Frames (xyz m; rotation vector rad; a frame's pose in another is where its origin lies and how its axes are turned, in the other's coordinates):
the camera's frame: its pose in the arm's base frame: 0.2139 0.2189 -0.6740 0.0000 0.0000 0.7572
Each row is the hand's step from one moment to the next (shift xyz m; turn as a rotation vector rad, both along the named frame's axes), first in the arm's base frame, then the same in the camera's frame.
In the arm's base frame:
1: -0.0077 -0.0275 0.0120 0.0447 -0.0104 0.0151
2: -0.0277 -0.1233 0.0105 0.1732 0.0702 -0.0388
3: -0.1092 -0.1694 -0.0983 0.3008 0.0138 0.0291
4: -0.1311 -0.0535 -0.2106 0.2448 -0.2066 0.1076
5: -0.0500 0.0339 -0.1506 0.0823 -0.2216 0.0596
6: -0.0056 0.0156 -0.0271 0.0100 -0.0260 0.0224
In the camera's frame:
1: -0.0245 -0.0147 0.0120 0.0253 -0.0383 0.0151
2: -0.1048 -0.0706 0.0105 0.1741 -0.0680 -0.0388
3: -0.1957 -0.0481 -0.0983 0.2281 -0.1966 0.0291
4: -0.1320 0.0512 -0.2106 0.0360 -0.3183 0.1076
5: -0.0131 0.0590 -0.1506 -0.0924 -0.2176 0.0596
6: 0.0066 0.0152 -0.0271 -0.0106 -0.0258 0.0224

